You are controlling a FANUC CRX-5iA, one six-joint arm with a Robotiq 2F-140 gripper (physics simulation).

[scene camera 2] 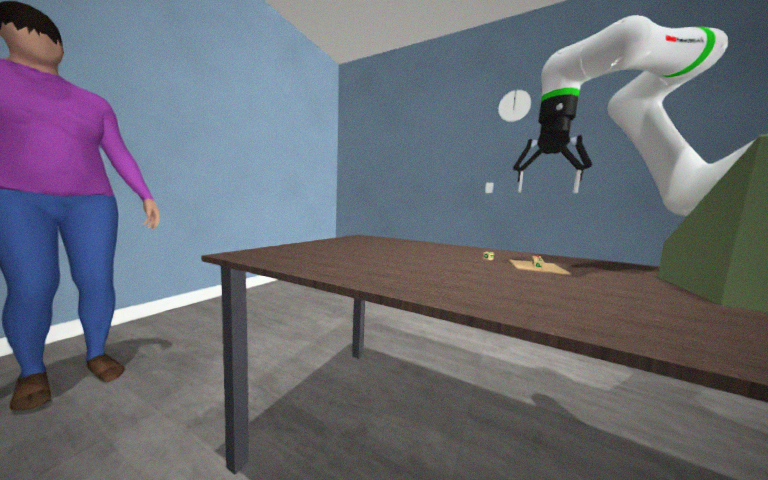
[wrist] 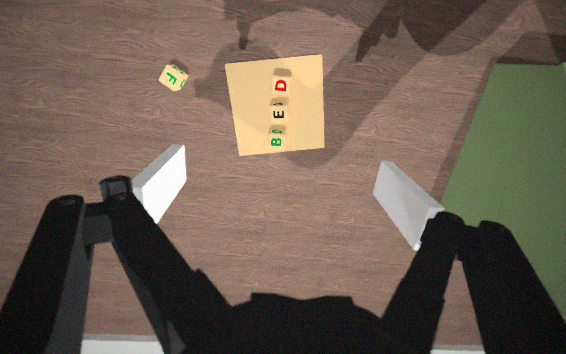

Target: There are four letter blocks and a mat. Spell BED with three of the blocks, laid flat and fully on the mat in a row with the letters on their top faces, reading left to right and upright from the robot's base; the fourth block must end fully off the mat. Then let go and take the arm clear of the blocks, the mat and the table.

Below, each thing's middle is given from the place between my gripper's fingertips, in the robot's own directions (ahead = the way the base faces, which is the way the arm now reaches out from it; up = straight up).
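Labels:
The tan mat (wrist: pixel 249 83) is here, and my hand is 240 mm above it.

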